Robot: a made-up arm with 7 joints. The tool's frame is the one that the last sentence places. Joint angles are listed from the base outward.
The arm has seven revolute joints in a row. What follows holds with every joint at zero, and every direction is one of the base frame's. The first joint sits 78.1 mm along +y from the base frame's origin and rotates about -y. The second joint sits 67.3 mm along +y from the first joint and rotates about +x. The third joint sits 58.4 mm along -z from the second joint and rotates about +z. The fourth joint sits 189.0 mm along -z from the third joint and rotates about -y. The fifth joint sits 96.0 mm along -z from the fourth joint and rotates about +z. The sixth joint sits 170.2 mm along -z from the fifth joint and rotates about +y. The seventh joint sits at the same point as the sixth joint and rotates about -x. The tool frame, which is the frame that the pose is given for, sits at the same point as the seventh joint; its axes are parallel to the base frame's.
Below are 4 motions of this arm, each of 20 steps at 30 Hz.
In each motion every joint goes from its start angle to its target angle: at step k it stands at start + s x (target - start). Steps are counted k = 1, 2, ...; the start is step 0. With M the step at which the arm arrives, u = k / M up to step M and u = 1 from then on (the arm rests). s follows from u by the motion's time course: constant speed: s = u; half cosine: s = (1 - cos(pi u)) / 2; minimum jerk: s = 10 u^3 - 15 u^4 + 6 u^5.
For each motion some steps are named. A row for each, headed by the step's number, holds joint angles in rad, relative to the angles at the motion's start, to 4 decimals.
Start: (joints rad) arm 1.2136 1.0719 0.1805 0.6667 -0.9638 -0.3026 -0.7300
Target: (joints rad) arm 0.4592 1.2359 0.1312 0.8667 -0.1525 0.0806 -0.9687
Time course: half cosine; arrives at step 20
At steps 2, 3, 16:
2: -0.0185 0.0040 -0.0012 0.0049 0.0199 0.0094 -0.0058
3: -0.0411 0.0089 -0.0027 0.0109 0.0442 0.0209 -0.0130
16: -0.6824 0.1483 -0.0446 0.1809 0.7338 0.3466 -0.2159

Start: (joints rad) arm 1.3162 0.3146 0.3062 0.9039 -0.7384 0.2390 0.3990
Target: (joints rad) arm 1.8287 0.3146 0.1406 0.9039 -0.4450 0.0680 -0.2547
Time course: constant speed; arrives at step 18
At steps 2, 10, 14, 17, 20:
2: 0.0569 0.0000 -0.0184 0.0000 0.0326 -0.0190 -0.0726
10: 0.2847 0.0000 -0.0920 0.0000 0.1630 -0.0950 -0.3632
14: 0.3986 0.0000 -0.1288 0.0000 0.2282 -0.1330 -0.5084
17: 0.4840 0.0000 -0.1564 0.0000 0.2771 -0.1615 -0.6174
20: 0.5125 0.0000 -0.1656 0.0000 0.2934 -0.1710 -0.6537

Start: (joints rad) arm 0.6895 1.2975 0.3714 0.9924 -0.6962 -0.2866 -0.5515
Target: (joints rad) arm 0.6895 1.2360 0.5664 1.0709 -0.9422 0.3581 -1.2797
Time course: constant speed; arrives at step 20
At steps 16, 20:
16: 0.0000 -0.0492 0.1560 0.0628 -0.1968 0.5158 -0.5826
20: 0.0000 -0.0615 0.1950 0.0785 -0.2460 0.6447 -0.7282

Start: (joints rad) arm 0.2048 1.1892 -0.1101 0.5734 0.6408 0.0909 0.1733
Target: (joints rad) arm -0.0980 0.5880 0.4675 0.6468 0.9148 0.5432 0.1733
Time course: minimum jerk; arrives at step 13
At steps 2, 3, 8, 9, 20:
2: -0.0086 -0.0172 0.0165 0.0021 0.0078 0.0129 0.0000
3: -0.0255 -0.0507 0.0487 0.0062 0.0231 0.0381 0.0000
8: -0.2146 -0.4261 0.4094 0.0520 0.1942 0.3206 0.0000
9: -0.2503 -0.4969 0.4774 0.0607 0.2265 0.3739 0.0000
20: -0.3028 -0.6012 0.5776 0.0734 0.2740 0.4523 0.0000

